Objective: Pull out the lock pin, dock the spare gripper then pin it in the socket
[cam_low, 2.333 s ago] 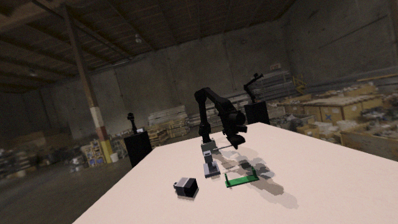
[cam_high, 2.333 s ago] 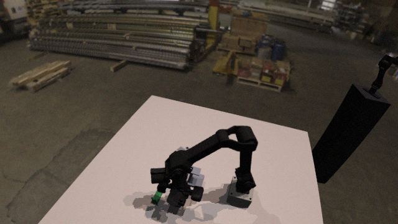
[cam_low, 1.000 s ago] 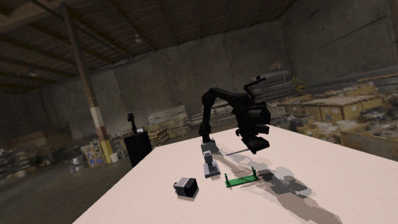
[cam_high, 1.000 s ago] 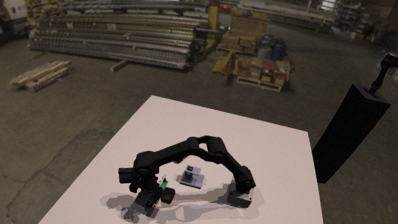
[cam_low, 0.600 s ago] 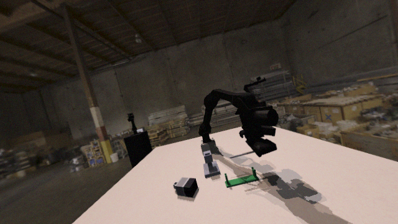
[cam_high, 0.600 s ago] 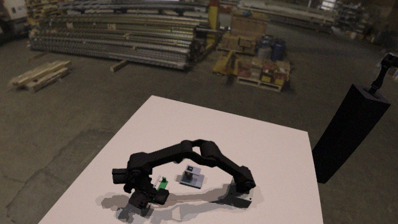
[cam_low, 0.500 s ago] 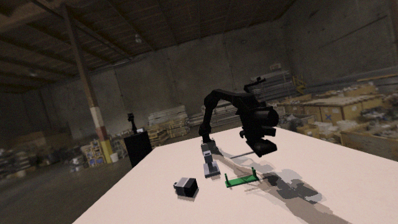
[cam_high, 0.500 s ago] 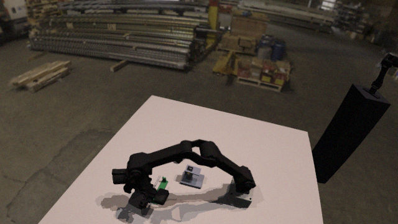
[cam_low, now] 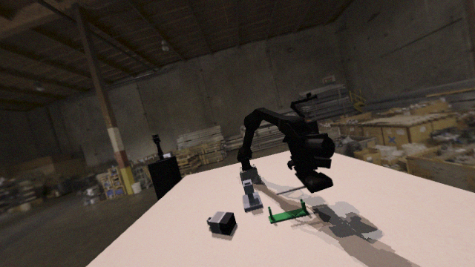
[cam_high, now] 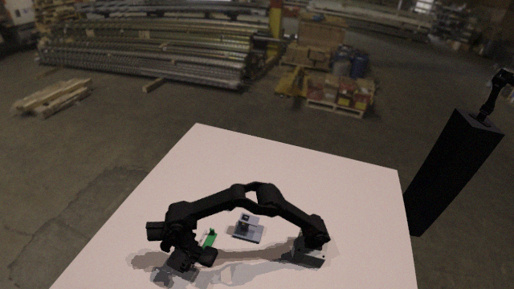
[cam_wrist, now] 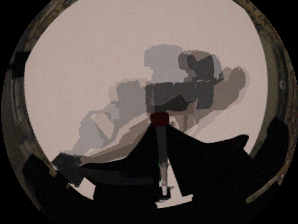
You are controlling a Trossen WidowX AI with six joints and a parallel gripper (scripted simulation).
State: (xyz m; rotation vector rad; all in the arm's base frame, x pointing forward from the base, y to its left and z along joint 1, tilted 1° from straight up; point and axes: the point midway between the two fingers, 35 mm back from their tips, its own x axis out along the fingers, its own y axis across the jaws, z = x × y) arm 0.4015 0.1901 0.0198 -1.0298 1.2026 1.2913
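My gripper tip is now 100 mm to the left of the green cradle and 40 mm above it. The rest, counted from my gripper tip: grey mount (140 mm behind, 220 mm to the right, 10 mm below); spare gripper (40 mm behind, 360 mm to the right, 40 mm below).
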